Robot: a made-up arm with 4 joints. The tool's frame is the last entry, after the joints.
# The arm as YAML. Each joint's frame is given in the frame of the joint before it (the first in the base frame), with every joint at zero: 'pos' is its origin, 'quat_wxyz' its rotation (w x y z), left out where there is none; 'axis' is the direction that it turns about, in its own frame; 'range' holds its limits. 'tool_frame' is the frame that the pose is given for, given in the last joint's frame.
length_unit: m
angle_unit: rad
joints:
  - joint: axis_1
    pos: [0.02, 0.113, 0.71]
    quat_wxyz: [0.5, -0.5, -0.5, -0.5]
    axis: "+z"
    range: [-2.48, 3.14]
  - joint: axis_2
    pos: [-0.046, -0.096, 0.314]
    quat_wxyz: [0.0, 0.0, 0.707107, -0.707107]
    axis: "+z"
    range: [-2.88, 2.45]
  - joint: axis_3
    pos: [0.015, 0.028, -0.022]
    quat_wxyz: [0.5, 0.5, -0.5, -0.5]
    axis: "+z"
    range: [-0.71, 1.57]
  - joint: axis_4
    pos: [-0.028, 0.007, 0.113]
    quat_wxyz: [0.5, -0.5, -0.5, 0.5]
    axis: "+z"
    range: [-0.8, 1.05]
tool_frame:
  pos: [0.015, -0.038, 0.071]
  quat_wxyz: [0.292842, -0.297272, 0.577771, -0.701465]
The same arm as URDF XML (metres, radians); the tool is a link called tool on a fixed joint. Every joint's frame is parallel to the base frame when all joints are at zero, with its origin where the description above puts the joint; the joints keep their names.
<robot name="arm">
  <joint name="tool_fixed" type="fixed">
    <parent link="link4"/>
    <child link="tool"/>
    <origin xyz="-0.0150 -0.0710 0.0380" rpy="0.2475 -0.8547 -0.1201"/>
  </joint>
  <joint name="axis_4" type="revolute">
    <parent link="link3"/>
    <child link="link4"/>
    <origin xyz="-0.0070 -0.0280 0.1130"/>
    <axis xyz="0 -1 0"/>
    <limit lower="-0.8000" upper="1.0500"/>
  </joint>
  <joint name="axis_3" type="revolute">
    <parent link="link2"/>
    <child link="link3"/>
    <origin xyz="0.0220 -0.0280 -0.0150"/>
    <axis xyz="0 0 1"/>
    <limit lower="-0.7100" upper="1.5700"/>
  </joint>
  <joint name="axis_2" type="revolute">
    <parent link="link1"/>
    <child link="link2"/>
    <origin xyz="-0.0960 0.3140 -0.0460"/>
    <axis xyz="-1 0 0"/>
    <limit lower="-2.8800" upper="2.4500"/>
  </joint>
  <joint name="axis_1" type="revolute">
    <parent link="base_link"/>
    <child link="link1"/>
    <origin xyz="0.0200 0.1130 0.7100"/>
    <axis xyz="0 1 0"/>
    <limit lower="-2.4800" upper="3.1400"/>
  </joint>
  <link name="base_link"/>
  <link name="link1"/>
  <link name="link2"/>
  <link name="link3"/>
  <link name="link4"/>
  <link name="tool"/>
</robot>

